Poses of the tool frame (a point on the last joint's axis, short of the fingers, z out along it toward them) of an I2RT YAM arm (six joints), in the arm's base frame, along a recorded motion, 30 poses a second.
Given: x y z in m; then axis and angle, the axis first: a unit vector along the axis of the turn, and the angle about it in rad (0 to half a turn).
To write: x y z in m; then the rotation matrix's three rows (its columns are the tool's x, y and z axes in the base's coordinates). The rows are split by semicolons. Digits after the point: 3 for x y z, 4 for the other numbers.
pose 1, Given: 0.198, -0.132, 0.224, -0.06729, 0.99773, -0.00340, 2.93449
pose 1, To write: 0.198, -0.132, 0.224; -0.9697, -0.1321, 0.2056; -0.1335, 0.9910, 0.0071; -0.2047, -0.0205, -0.9786
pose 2, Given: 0.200, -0.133, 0.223, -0.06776, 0.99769, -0.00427, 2.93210
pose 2, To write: 0.200, -0.133, 0.223; -0.9691, -0.1328, 0.2081; -0.1346, 0.9909, 0.0057; -0.2069, -0.0225, -0.9781
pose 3, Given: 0.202, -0.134, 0.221, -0.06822, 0.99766, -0.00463, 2.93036
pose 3, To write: 0.202, -0.134, 0.221; -0.9686, -0.1336, 0.2098; -0.1356, 0.9908, 0.0052; -0.2085, -0.0234, -0.9777
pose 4, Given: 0.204, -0.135, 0.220, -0.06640, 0.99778, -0.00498, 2.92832
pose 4, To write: 0.204, -0.135, 0.220; -0.9686, -0.1300, 0.2118; -0.1321, 0.9912, 0.0042; -0.2105, -0.0239, -0.9773
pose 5, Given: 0.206, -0.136, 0.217, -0.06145, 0.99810, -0.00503, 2.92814
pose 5, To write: 0.206, -0.136, 0.217; -0.9698, -0.1202, 0.2120; -0.1223, 0.9925, 0.0031; -0.2108, -0.0229, -0.9773
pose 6, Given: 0.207, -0.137, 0.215, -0.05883, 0.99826, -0.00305, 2.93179
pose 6, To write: 0.207, -0.137, 0.215; -0.9712, -0.1155, 0.2083; -0.1168, 0.9931, 0.0062; -0.2076, -0.0183, -0.9781
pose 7, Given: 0.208, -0.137, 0.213, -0.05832, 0.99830, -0.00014, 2.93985
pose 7, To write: 0.208, -0.137, 0.213; -0.9730, -0.1152, 0.2001; -0.1153, 0.9933, 0.0114; -0.2000, -0.0120, -0.9797
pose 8, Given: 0.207, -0.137, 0.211, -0.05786, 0.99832, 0.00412, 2.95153
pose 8, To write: 0.207, -0.137, 0.211; -0.9754, -0.1153, 0.1881; -0.1137, 0.9933, 0.0191; -0.1891, -0.0028, -0.9820
